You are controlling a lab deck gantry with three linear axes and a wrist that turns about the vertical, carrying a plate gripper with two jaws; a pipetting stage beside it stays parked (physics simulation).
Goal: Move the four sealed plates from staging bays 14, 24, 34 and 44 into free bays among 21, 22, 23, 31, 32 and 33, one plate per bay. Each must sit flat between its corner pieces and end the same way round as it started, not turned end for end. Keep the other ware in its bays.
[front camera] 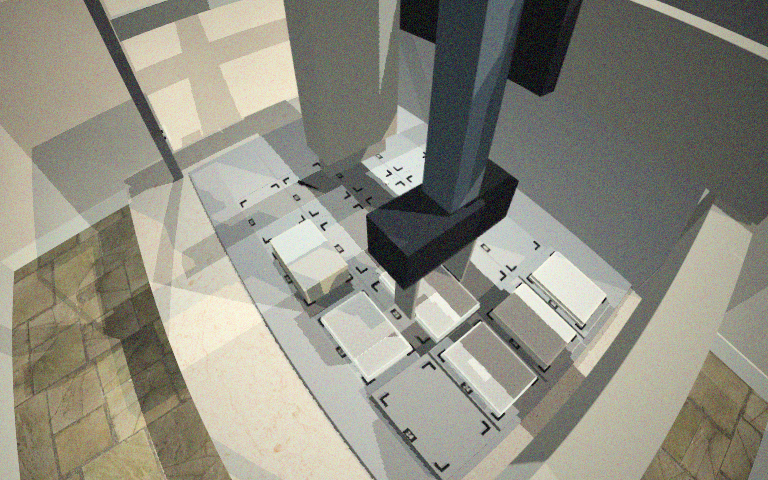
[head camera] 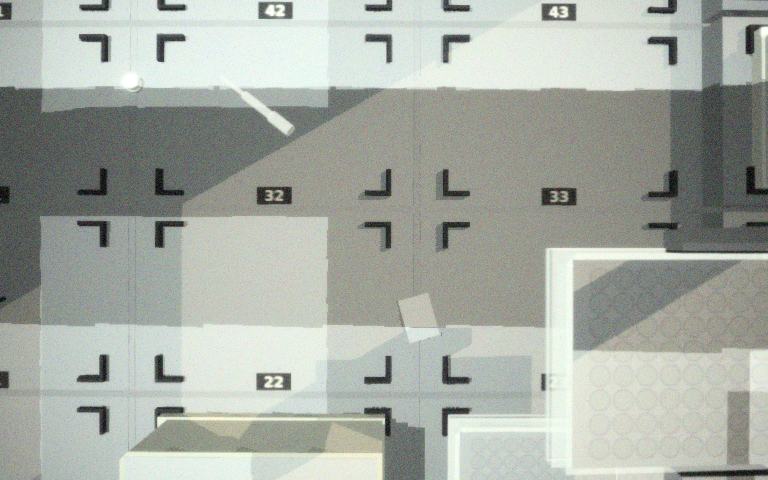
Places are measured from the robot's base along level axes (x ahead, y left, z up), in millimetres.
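Where they show: gripper, fingertip midpoint: (front camera: 429, 291) (head camera: 709, 356); robot's base at its link origin: (front camera: 241, 203).
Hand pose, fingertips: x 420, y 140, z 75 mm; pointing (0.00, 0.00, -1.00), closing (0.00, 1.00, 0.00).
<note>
Each offset is from my fingertips to the centre of the thing. "spot": to the spot under its first point.
My gripper (front camera: 434, 297) is shut on a sealed plate @(dz +1, dx +0, dy +0 mm) (front camera: 448, 308) (head camera: 662, 373) and holds it level above the deck. In the head view the plate covers the right part of bay 23; the bay's left corners show. Its right end is out of view. Three other pale plates @(dz -53, dx +136, dy +10 mm) (front camera: 489, 367) @(dz -53, dx +136, dy +117 mm) (front camera: 532, 325) @(dz -53, dx +136, dy +224 mm) (front camera: 568, 288) sit in a row of bays at the right in the front view. The bay at the near end of that row is bare between its corners. In the head view, bays 22 @(spot: dz -74, dx -192, dy -36 mm) (head camera: 273, 381), 32 (head camera: 274, 195) and 33 @(spot: dz -75, dx -28, dy +71 mm) (head camera: 558, 196) hold no plate.
A tall box @(dz -54, dx -192, dy -97 mm) (front camera: 310, 260) (head camera: 252, 466) and a plate @(dz -68, dx -28, dy -97 mm) (front camera: 367, 336) (head camera: 504, 455) stand in the front row. A small tile @(dz -74, dx -109, dy +1 mm) (head camera: 419, 316) lies between bays 22 and 23. A white pen-like piece @(dz -72, dx -202, dy +123 mm) (head camera: 260, 107) and a round cap @(dz -73, dx -273, dy +135 mm) (head camera: 131, 82) lie farther back. The grey pipetting stage (front camera: 345, 84) hangs behind.
</note>
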